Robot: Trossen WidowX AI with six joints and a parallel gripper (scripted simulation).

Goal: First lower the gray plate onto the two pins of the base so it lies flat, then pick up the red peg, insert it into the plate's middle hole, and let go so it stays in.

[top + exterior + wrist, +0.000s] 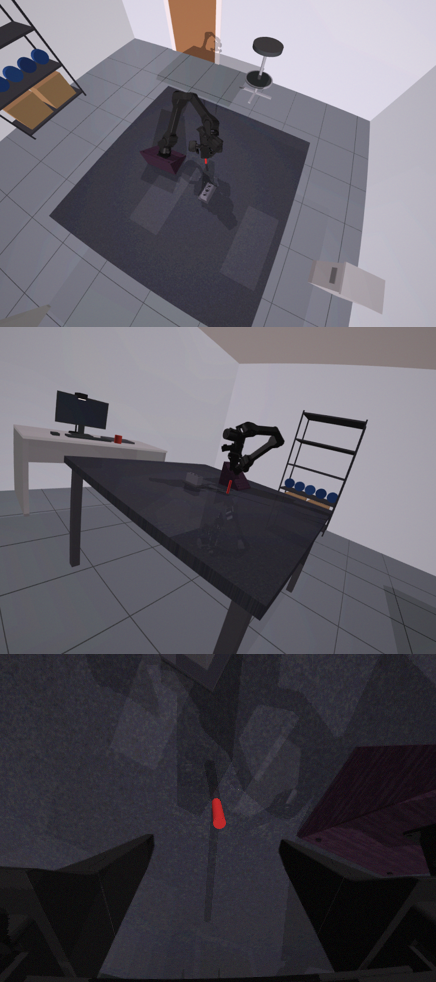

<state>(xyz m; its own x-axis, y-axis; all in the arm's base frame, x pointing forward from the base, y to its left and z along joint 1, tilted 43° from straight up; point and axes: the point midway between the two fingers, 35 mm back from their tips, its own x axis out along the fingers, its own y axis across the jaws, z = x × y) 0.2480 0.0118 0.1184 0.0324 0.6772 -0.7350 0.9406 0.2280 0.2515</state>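
Right now the red peg is 10 mm behind my gripper tip, 10 mm to the left of it and 100 mm below it. The rest, counted from my gripper tip: flat base 80 mm ahead, 180 mm to the right, 130 mm below; gray plate 80 mm ahead, 180 mm to the right, 100 mm below.
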